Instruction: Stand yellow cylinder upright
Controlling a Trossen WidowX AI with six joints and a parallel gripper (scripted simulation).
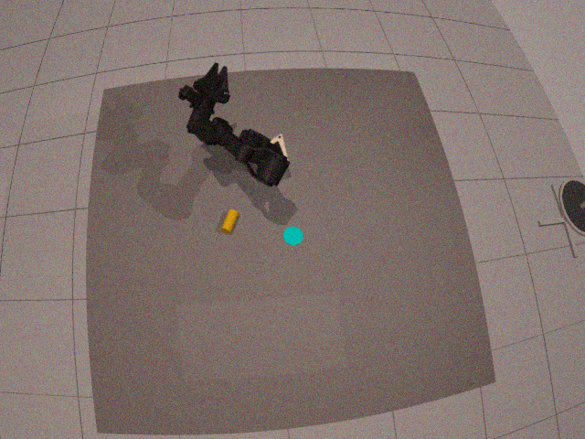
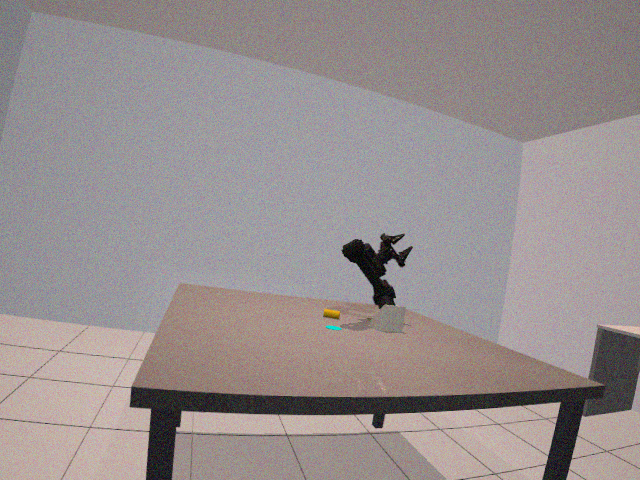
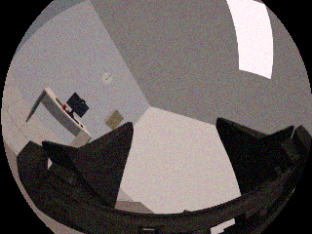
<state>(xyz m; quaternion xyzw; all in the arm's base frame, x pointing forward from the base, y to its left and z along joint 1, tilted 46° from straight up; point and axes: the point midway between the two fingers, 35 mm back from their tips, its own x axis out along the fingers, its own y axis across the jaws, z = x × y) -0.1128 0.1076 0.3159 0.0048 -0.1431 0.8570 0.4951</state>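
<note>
The yellow tall cylinder is 32 cm ahead of my gripper tip, 4 cm to the right of it and 37 cm below it. Also, from my gripper tip: cyan circle: 41 cm ahead, 13 cm to the left, 38 cm below.
</note>
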